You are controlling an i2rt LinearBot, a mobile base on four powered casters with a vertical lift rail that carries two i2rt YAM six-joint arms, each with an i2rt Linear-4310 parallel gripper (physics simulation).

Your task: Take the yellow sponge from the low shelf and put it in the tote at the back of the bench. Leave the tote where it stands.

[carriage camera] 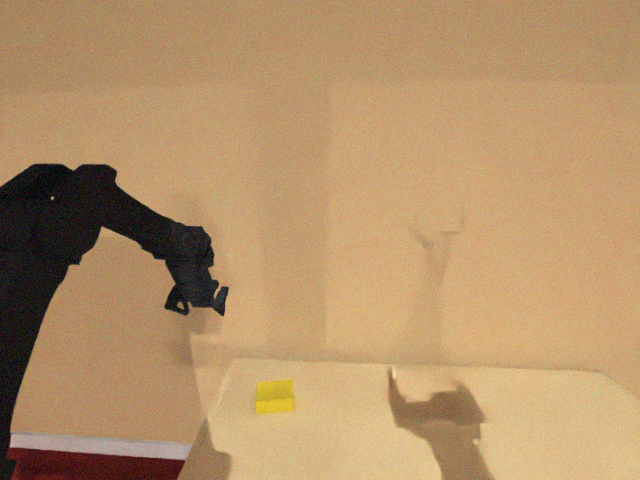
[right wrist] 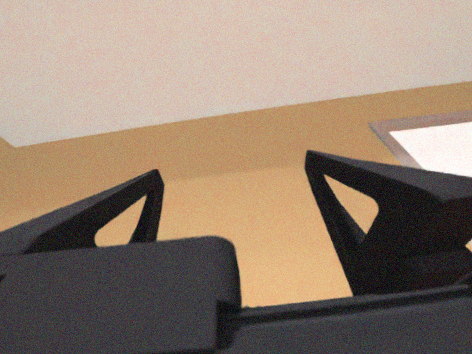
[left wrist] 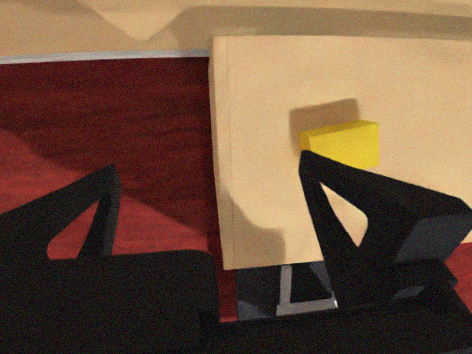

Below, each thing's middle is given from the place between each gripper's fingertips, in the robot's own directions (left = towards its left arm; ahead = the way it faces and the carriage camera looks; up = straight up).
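Scene:
From my right hand, I find the yellow sponge (carriage camera: 272,396) 450 mm to the left and 400 mm ahead, and it sits 670 mm below.
My left hand, meanwhile, is 50 mm past the sponge and 190 mm to the left of it, at 230 mm above it.

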